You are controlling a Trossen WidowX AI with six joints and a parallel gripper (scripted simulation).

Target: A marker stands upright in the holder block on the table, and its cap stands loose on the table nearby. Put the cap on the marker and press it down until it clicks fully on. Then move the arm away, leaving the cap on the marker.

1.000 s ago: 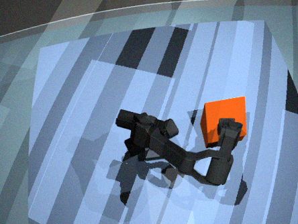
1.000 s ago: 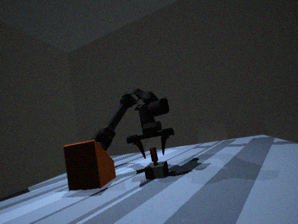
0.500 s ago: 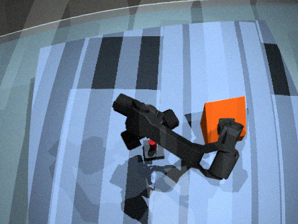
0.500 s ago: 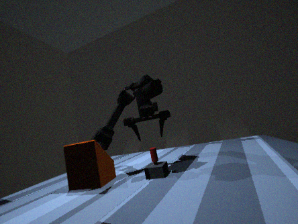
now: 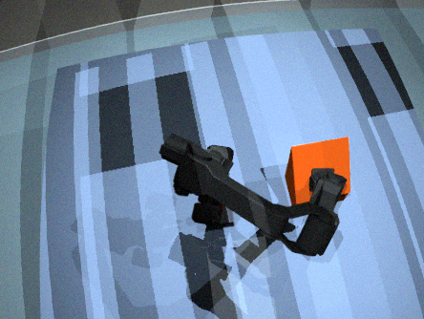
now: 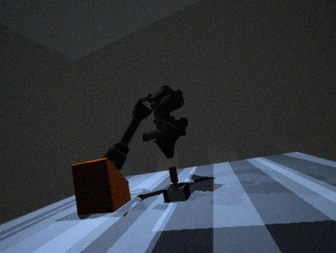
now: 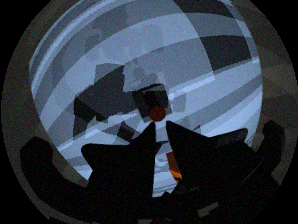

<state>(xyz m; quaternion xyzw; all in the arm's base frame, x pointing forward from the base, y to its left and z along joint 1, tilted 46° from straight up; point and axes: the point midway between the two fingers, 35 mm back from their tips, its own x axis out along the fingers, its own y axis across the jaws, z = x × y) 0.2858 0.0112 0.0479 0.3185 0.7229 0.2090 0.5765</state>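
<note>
Right now my gripper tip is 60 mm above the red cap. Round my gripper tip: dark grey holder block (120 mm below).
</note>
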